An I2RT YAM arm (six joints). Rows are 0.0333 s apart.
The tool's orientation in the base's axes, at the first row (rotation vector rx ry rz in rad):
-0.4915, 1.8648, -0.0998
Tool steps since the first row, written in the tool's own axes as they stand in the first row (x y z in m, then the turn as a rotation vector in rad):
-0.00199, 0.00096, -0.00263, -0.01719, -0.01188, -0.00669
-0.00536, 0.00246, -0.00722, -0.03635, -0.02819, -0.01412
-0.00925, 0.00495, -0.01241, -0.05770, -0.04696, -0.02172
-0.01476, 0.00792, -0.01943, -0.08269, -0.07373, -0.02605
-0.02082, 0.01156, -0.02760, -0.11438, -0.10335, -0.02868
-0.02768, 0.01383, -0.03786, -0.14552, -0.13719, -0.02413
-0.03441, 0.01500, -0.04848, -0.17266, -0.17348, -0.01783
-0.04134, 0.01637, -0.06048, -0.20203, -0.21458, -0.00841
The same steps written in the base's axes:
-0.00217, 0.00118, 0.00239, 0.00176, -0.00539, 0.02119
-0.00593, 0.00304, 0.00652, 0.00463, -0.01419, 0.04575
-0.01039, 0.00590, 0.01101, 0.00861, -0.02441, 0.07305
-0.01624, 0.00950, 0.01743, 0.01885, -0.03996, 0.10488
-0.02320, 0.01372, 0.02454, 0.03323, -0.05526, 0.14293
-0.03148, 0.01665, 0.03350, 0.05529, -0.07338, 0.17927
-0.03982, 0.01846, 0.04281, 0.07859, -0.09495, 0.21221
-0.04943, 0.02030, 0.05272, 0.10673, -0.11951, 0.24751

